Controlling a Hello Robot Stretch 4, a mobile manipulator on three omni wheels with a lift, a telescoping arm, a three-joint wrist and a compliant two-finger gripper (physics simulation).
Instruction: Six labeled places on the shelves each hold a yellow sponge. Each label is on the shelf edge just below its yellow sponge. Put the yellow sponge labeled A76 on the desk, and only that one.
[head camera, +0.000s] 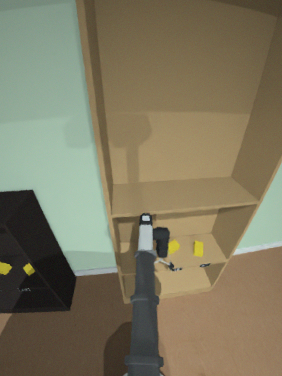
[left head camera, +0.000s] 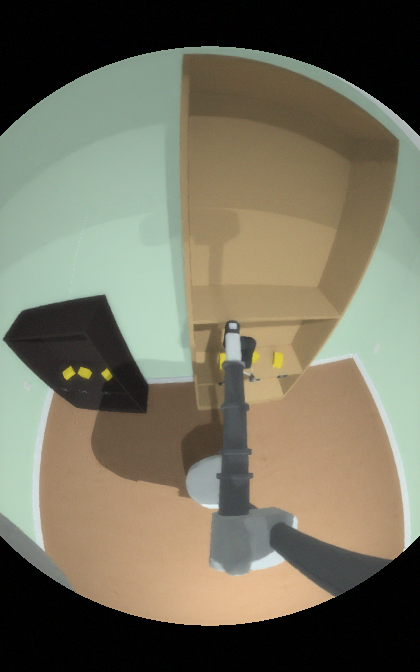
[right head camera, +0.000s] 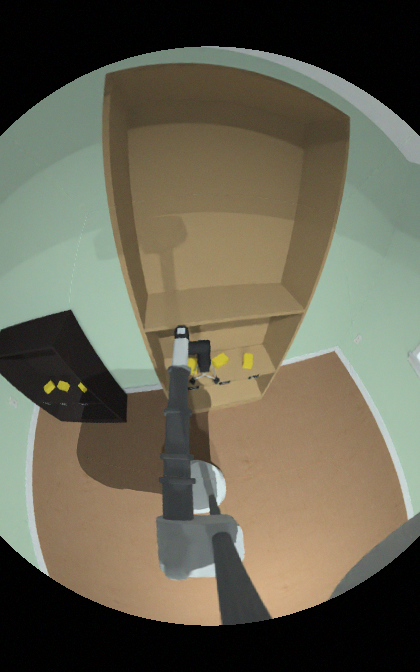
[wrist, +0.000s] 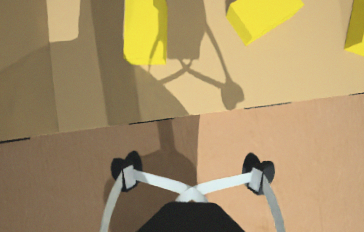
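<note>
Three yellow sponges lie on a lower shelf of the tan bookcase: the left sponge, the middle sponge and the right sponge. Several sponges, such as this one, lie in the black shelf unit. The labels are unreadable, so A76 cannot be picked out. My gripper is open and empty, in front of the tan shelf edge, nearest the left and middle sponges. I cannot make out the desk.
The tan shelf board above the sponges spans the bookcase close to my wrist. My arm hides part of that lower shelf. Unidentified grey surfaces show at the lower edges of the side head views.
</note>
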